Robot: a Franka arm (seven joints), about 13 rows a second.
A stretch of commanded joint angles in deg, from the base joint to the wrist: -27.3 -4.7 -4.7 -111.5 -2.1 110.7 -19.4; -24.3 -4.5 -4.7 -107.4 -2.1 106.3 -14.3; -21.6 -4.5 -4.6 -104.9 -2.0 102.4 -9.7; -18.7 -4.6 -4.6 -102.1 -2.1 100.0 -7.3; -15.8 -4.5 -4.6 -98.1 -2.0 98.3 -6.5; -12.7 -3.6 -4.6 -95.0 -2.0 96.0 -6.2; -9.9 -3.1 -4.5 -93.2 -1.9 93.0 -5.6; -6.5 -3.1 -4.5 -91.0 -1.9 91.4 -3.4; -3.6 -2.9 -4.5 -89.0 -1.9 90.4 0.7; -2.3 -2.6 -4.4 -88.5 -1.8 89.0 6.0; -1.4 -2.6 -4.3 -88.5 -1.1 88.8 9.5
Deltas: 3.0 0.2 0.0 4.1 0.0 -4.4 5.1; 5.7 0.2 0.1 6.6 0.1 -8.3 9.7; 8.6 0.1 0.1 9.4 0.0 -10.7 12.1; 11.5 0.2 0.1 13.4 0.1 -12.4 12.9; 14.6 1.1 0.1 16.5 0.1 -14.7 13.2; 17.4 1.6 0.2 18.3 0.2 -17.7 13.8; 20.8 1.6 0.2 20.5 0.2 -19.3 16.0; 23.7 1.8 0.2 22.5 0.2 -20.3 20.1; 25.0 2.1 0.3 23.0 0.3 -21.7 25.4; 25.9 2.1 0.4 23.0 1.0 -21.9 28.9
